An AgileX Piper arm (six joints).
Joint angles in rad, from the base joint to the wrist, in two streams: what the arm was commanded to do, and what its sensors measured. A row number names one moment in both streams.
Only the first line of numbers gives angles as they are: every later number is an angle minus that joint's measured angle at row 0.
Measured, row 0:
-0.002, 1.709, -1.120, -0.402, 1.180, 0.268
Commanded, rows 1 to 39:
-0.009, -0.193, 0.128, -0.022, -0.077, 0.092
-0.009, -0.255, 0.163, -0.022, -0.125, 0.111
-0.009, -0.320, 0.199, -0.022, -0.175, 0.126
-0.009, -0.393, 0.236, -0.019, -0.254, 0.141
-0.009, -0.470, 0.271, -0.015, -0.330, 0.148
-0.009, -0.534, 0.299, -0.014, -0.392, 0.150
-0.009, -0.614, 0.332, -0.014, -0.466, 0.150
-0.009, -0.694, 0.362, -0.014, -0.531, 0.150
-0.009, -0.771, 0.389, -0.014, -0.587, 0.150
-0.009, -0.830, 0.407, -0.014, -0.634, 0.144
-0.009, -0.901, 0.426, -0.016, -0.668, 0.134
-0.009, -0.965, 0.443, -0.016, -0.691, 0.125
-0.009, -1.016, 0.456, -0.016, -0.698, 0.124
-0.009, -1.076, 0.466, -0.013, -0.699, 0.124
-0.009, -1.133, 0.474, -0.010, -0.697, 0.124
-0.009, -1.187, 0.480, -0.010, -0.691, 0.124
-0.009, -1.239, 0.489, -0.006, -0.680, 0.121
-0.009, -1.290, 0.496, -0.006, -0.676, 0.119
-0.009, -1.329, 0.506, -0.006, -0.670, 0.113
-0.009, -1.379, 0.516, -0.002, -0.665, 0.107
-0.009, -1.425, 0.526, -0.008, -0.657, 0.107
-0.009, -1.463, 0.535, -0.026, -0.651, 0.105
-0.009, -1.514, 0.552, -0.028, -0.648, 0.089
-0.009, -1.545, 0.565, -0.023, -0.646, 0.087
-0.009, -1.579, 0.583, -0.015, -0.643, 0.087
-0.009, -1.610, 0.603, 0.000, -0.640, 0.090
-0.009, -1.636, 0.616, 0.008, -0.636, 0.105
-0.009, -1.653, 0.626, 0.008, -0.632, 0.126
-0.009, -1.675, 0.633, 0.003, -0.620, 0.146
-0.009, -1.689, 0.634, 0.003, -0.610, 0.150
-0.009, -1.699, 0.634, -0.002, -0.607, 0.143
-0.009, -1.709, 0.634, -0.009, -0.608, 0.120
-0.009, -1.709, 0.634, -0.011, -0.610, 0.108
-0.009, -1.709, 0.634, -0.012, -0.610, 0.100
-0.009, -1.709, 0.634, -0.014, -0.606, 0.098
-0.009, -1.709, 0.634, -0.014, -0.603, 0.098
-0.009, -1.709, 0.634, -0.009, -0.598, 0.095
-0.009, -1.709, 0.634, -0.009, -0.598, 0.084
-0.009, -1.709, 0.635, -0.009, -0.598, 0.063
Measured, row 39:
-0.005, -1.704, 0.631, -0.003, -0.607, 0.107
